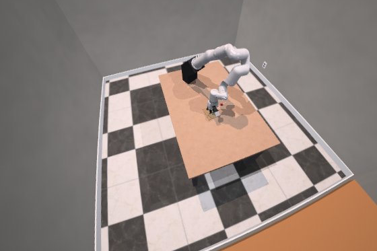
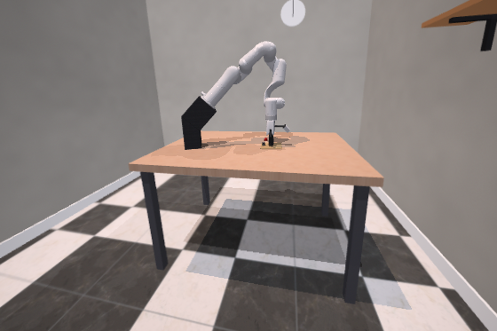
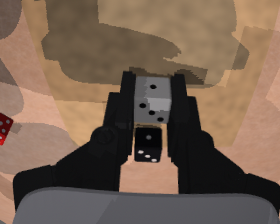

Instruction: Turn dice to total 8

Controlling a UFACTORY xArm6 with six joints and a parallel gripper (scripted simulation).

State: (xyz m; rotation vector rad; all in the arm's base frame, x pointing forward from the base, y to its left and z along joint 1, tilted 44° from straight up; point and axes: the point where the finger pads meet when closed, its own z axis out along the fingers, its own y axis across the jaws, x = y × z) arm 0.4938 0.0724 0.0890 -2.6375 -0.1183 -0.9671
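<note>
The white die lies 1 cm below my hand. Round my hand: tan mat 3 cm below; red die 12 cm to the left, 8 cm behind, 2 cm below.
</note>
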